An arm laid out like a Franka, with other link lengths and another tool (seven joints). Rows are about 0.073 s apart.
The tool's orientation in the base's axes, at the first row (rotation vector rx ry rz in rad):
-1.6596, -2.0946, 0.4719
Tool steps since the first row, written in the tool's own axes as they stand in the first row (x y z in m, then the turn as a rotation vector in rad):
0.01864, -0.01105, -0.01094, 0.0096, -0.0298, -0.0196
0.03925, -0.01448, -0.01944, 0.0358, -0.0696, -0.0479
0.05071, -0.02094, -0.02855, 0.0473, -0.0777, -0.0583
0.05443, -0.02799, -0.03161, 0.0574, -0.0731, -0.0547
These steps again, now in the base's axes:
-0.00708, 0.01566, 0.01714, -0.0163, 0.0026, 0.0330
-0.00951, 0.03497, 0.02855, -0.0397, 0.0191, 0.0805
-0.01234, 0.04468, 0.04095, -0.0432, 0.0285, 0.0949
-0.01731, 0.04670, 0.04759, -0.0432, 0.0394, 0.0906

